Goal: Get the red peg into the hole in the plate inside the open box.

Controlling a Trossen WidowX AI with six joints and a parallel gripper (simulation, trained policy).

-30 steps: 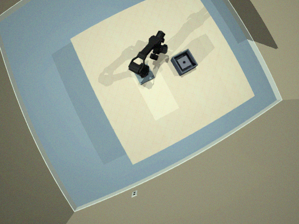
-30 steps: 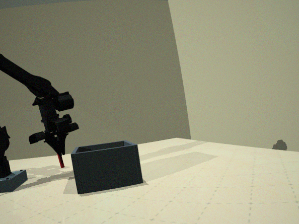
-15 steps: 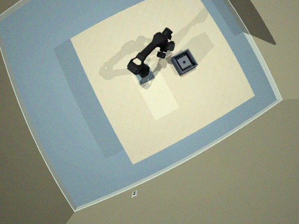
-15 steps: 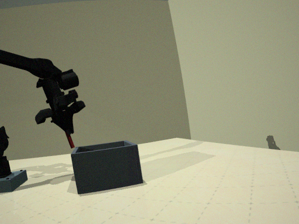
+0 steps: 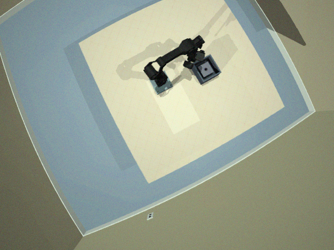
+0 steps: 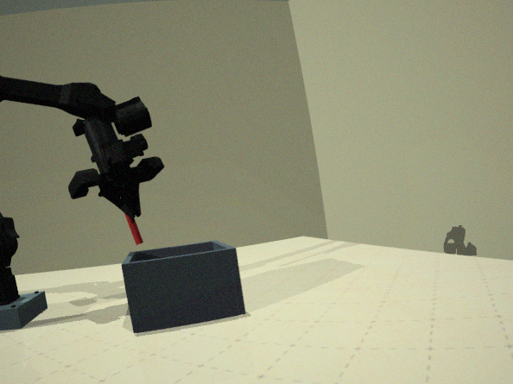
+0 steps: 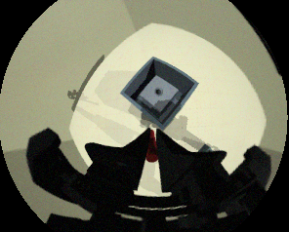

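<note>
My gripper tip is now 60 mm short of the grey plate, 90 mm to the left of it and 110 mm above it. Round my gripper tip: red peg: 10 mm behind, 20 mm to the left, 10 mm below; then dark box: 60 mm ahead, 90 mm to the right, 130 mm below.
</note>
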